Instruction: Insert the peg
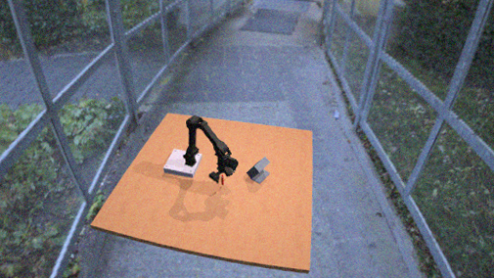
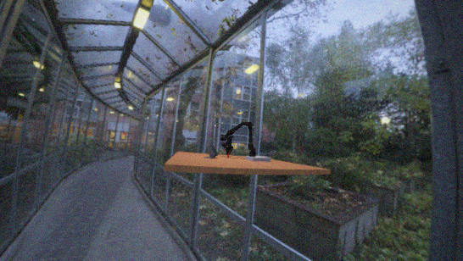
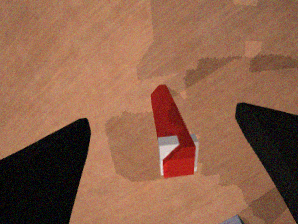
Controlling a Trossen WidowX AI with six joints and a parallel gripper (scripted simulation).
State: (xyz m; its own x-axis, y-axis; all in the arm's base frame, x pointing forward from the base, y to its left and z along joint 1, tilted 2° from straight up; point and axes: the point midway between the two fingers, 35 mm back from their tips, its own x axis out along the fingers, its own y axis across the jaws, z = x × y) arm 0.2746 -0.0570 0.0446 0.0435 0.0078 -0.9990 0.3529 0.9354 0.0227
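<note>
Now: gripper tip 20 mm below the red peg. Also, from my gripper tip: grey sloped panel (180 mm to the left, 180 mm ahead, 30 mm above).
</note>
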